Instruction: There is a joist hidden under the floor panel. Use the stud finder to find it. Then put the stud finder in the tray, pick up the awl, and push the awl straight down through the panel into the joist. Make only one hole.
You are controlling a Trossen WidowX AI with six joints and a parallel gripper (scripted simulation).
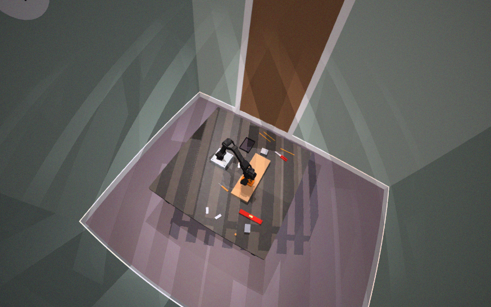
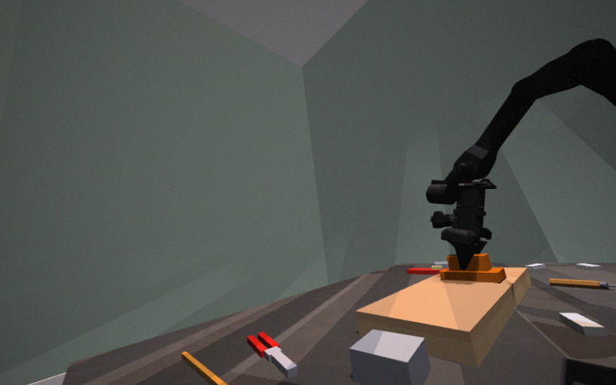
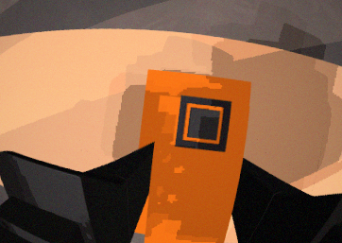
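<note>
My gripper tip is 430 mm to the right of the dark tray, 140 mm past it and 50 mm above it. Round my gripper tip: orange stud finder 20 mm above, 10 mm ahead; then square indicator 30 mm above, 20 mm ahead; then yellow-handled awl 230 mm behind, 120 mm to the right, 60 mm below.
</note>
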